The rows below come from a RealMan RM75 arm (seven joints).
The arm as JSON. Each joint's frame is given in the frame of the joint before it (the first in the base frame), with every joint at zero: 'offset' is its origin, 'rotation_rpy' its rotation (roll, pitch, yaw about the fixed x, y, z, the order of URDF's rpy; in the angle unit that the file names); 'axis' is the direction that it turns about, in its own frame. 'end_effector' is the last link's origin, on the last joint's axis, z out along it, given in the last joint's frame.
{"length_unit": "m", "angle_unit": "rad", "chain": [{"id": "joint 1", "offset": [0.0, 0.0, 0.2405], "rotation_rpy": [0.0, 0.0, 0.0], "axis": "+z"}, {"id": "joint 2", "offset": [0.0, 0.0, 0.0], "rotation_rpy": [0.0, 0.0, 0.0], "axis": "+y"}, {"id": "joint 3", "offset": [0.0, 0.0, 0.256], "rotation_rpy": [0.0, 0.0, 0.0], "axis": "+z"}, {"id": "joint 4", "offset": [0.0, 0.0, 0.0], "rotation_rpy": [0.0, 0.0, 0.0], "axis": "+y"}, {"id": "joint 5", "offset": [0.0, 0.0, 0.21], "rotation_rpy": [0.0, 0.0, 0.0], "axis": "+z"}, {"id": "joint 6", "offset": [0.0, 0.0, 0.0], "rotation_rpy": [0.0, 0.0, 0.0], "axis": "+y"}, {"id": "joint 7", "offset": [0.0, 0.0, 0.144], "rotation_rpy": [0.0, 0.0, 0.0], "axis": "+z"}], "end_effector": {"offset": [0.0, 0.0, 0.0], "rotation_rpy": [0.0, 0.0, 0.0]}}
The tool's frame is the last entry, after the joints.
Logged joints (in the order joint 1, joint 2, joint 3, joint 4, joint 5, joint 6, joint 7), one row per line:
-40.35, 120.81, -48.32, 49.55, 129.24, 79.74, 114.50
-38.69, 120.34, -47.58, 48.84, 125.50, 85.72, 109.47
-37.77, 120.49, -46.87, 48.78, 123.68, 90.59, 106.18
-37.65, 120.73, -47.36, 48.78, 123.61, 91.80, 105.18
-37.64, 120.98, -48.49, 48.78, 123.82, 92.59, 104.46
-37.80, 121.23, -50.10, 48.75, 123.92, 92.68, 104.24
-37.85, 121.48, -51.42, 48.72, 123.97, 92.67, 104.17
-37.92, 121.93, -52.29, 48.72, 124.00, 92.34, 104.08
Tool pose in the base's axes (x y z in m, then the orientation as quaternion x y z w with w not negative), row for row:
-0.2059, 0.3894, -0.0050, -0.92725, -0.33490, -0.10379, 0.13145
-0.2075, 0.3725, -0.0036, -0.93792, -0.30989, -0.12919, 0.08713
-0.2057, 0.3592, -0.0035, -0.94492, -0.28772, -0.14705, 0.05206
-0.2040, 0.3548, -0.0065, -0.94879, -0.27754, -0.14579, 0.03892
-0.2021, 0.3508, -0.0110, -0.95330, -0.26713, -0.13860, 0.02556
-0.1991, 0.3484, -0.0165, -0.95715, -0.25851, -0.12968, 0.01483
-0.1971, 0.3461, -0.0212, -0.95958, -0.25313, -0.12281, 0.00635
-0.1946, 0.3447, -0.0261, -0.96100, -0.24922, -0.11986, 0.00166
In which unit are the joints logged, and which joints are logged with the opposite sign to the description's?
The joints are logged in degrees. Opposite sign: joint 2, joint 3, joint 7.
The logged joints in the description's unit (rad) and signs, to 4 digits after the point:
-0.7042, -2.1085, 0.8433, 0.8648, 2.2557, 1.3917, -1.9984
-0.6753, -2.1003, 0.8304, 0.8524, 2.1904, 1.4961, -1.9106
-0.6592, -2.1029, 0.8180, 0.8514, 2.1586, 1.5811, -1.8532
-0.6571, -2.1071, 0.8266, 0.8514, 2.1574, 1.6022, -1.8357
-0.6569, -2.1115, 0.8463, 0.8514, 2.1611, 1.6160, -1.8232
-0.6597, -2.1159, 0.8744, 0.8508, 2.1628, 1.6176, -1.8193
-0.6606, -2.1202, 0.8974, 0.8503, 2.1637, 1.6174, -1.8181
-0.6618, -2.1281, 0.9126, 0.8503, 2.1642, 1.6116, -1.8165

